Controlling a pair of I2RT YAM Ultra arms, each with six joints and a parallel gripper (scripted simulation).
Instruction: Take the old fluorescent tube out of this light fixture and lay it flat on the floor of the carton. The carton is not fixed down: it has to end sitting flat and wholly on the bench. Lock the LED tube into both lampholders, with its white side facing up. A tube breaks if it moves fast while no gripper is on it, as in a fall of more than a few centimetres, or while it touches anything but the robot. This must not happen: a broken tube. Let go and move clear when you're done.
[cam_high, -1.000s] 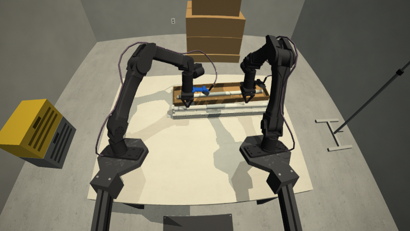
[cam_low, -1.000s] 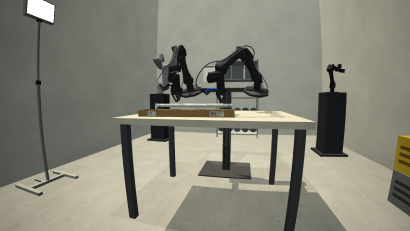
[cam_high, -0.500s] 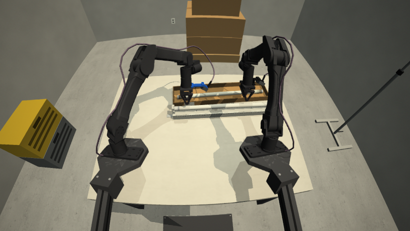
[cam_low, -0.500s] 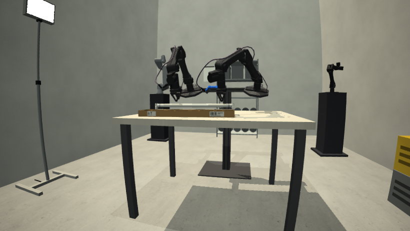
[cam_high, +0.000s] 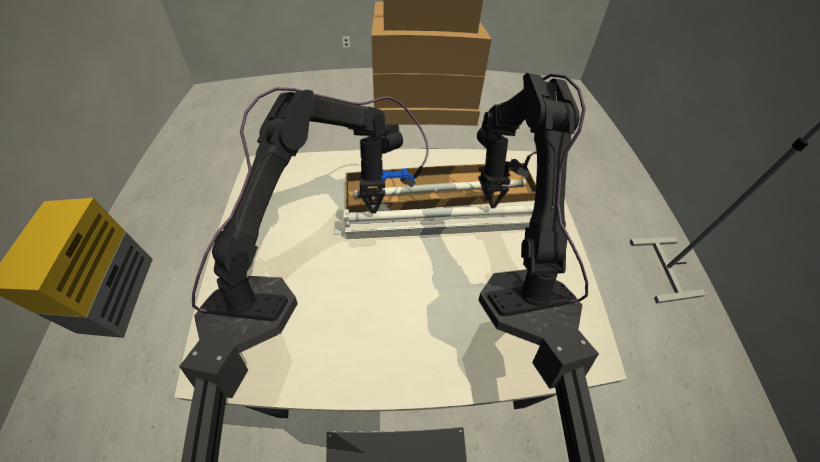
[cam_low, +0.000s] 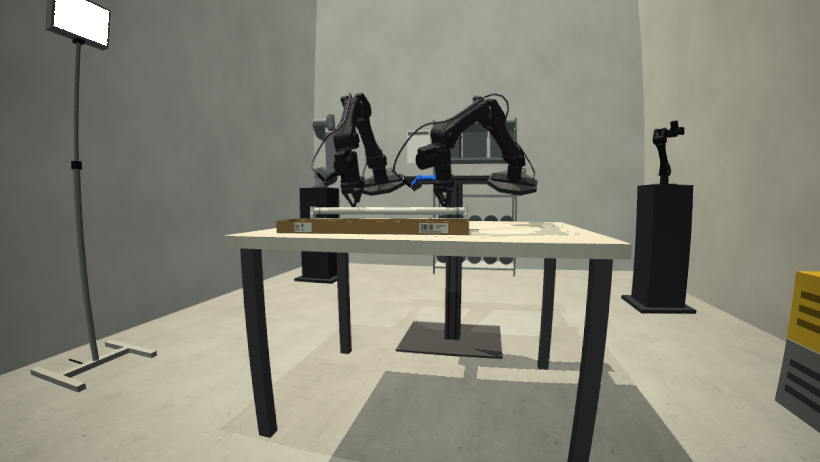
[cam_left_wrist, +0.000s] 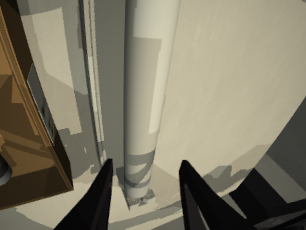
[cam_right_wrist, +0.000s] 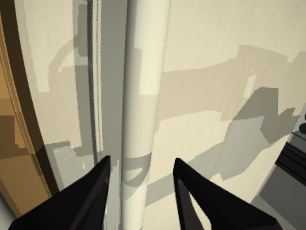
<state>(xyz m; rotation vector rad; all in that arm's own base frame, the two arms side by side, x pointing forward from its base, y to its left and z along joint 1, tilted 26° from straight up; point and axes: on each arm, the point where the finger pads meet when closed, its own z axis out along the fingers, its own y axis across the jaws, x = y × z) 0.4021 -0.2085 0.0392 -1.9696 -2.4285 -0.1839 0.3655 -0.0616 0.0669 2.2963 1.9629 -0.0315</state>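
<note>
The white light fixture is 120 mm to the left of my right hand, 40 mm below it and 10 mm behind it. Round my right hand: old fluorescent tube: 140 mm ahead, 120 mm to the left, 80 mm below; then LED tube: 120 mm to the left, 30 mm below, 10 mm behind; then brown carton: 140 mm ahead, 120 mm to the left, 80 mm below.
</note>
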